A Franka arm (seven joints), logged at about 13 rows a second.
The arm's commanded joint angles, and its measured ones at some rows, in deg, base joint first. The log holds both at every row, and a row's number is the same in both.
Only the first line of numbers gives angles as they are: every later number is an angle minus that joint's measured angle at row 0.
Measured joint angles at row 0:
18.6, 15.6, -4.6, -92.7, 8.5, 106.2, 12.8
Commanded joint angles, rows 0 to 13:
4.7, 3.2, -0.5, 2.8, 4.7, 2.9, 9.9
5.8, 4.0, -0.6, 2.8, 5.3, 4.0, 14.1
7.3, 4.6, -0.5, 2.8, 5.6, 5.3, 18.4
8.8, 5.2, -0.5, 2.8, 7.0, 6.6, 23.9
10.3, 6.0, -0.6, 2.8, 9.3, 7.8, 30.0
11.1, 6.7, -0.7, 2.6, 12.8, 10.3, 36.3
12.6, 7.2, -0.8, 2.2, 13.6, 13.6, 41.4
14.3, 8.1, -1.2, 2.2, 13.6, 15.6, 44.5
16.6, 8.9, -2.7, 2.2, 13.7, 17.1, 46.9
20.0, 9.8, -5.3, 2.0, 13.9, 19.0, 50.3
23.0, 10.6, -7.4, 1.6, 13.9, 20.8, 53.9
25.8, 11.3, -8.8, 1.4, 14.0, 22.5, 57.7
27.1, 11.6, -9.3, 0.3, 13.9, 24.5, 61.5
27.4, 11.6, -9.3, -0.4, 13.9, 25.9, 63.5
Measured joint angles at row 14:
25.8, 11.2, -7.9, 0.7, 12.4, 22.8, 59.7
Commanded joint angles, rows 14 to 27:
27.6, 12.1, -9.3, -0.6, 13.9, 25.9, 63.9
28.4, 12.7, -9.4, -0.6, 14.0, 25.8, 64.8
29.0, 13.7, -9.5, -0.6, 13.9, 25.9, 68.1
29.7, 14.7, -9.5, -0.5, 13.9, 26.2, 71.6
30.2, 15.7, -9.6, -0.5, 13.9, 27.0, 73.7
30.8, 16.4, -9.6, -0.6, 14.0, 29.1, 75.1
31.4, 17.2, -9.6, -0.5, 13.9, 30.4, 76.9
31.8, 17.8, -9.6, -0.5, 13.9, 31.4, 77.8
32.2, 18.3, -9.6, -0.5, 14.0, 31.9, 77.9
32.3, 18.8, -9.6, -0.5, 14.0, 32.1, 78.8
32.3, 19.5, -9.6, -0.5, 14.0, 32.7, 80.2
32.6, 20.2, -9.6, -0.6, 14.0, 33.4, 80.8
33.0, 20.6, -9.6, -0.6, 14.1, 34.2, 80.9
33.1, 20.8, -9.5, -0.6, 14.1, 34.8, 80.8
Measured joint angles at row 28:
31.9, 19.9, -8.7, -0.6, 12.4, 32.7, 80.3
